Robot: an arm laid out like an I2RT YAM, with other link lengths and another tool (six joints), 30 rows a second.
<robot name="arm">
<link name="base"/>
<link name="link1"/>
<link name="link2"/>
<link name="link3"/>
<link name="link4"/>
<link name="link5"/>
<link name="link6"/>
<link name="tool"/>
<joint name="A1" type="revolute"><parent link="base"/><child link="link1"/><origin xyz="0 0 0.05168" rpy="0 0 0"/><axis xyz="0 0 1"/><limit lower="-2.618" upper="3.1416"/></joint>
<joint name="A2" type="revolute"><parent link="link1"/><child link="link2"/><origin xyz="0.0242 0.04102 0.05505" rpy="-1.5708 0 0"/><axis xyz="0 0 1"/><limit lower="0" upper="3.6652"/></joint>
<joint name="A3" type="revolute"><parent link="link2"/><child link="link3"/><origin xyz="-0.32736 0 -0.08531" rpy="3.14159 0 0"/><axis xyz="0 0 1"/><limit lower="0" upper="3.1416"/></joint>
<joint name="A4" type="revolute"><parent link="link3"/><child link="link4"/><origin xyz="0.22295 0.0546 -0.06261" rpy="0 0 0"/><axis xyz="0 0 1"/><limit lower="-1.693" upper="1.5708"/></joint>
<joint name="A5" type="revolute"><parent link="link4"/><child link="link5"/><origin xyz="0.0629 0.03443 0.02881" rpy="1.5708 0 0"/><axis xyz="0 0 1"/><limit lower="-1.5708" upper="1.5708"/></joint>
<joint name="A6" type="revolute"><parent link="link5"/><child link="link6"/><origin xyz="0.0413 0 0.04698" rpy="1.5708 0 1.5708"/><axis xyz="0 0 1"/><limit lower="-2.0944" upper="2.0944"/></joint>
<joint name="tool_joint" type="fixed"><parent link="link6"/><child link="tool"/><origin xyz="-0.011 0.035 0.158" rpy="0.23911 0 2.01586"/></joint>
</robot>
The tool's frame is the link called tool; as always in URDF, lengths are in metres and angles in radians.
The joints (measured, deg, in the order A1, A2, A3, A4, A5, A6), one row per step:
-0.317, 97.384, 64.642, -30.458, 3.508, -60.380
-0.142, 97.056, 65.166, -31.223, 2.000, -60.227
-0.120, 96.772, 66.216, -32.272, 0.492, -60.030
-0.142, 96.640, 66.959, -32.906, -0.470, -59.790
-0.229, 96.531, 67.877, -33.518, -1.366, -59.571
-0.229, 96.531, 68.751, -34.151, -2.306, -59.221
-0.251, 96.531, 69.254, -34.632, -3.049, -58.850
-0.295, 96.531, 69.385, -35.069, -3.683, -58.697
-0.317, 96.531, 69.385, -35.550, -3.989, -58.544
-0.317, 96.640, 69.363, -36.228, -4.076, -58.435
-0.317, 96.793, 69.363, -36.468, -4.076, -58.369
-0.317, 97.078, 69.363, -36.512, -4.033, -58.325
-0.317, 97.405, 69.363, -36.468, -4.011, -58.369
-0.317, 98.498, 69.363, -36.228, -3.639, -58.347
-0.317, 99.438, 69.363, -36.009, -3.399, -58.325
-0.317, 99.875, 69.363, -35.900, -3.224, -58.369
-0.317, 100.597, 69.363, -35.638, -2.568, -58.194
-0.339, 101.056, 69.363, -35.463, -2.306, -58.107
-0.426, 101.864, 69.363, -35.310, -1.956, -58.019
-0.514, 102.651, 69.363, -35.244, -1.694, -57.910
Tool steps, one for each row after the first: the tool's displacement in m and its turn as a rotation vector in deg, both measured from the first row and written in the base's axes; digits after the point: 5 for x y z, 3 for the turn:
0.00012, 0.00640, 0.00275, 1.414, -0.100, 0.720
0.00167, 0.01186, 0.00774, 2.845, -0.395, 1.254
0.00305, 0.01517, 0.01113, 3.807, -0.644, 1.462
0.00538, 0.01783, 0.01545, 4.697, -1.065, 1.606
0.00732, 0.02127, 0.01889, 5.688, -1.307, 1.738
0.00785, 0.02390, 0.02064, 6.518, -1.328, 1.729
0.00663, 0.02591, 0.02053, 7.157, -1.019, 1.822
0.00448, 0.02692, 0.01973, 7.509, -0.537, 1.773
0.00136, 0.02729, 0.01794, 7.652, 0.272, 1.661
0.00032, 0.02733, 0.01668, 7.690, 0.664, 1.576
0.00018, 0.02720, 0.01492, 7.677, 0.992, 1.495
0.00047, 0.02710, 0.01304, 7.643, 1.275, 1.506
0.00169, 0.02581, 0.00689, 7.333, 2.122, 1.268
0.00270, 0.02497, 0.00157, 7.138, 2.839, 1.100
0.00319, 0.02434, -0.00088, 6.966, 3.164, 1.045
0.00419, 0.02212, -0.00480, 6.452, 3.615, 0.582
0.00485, 0.02110, -0.00732, 6.254, 3.892, 0.355
0.00527, 0.01936, -0.01195, 5.982, 4.536, 0.007
0.00525, 0.01793, -0.01658, 5.797, 5.246, -0.325

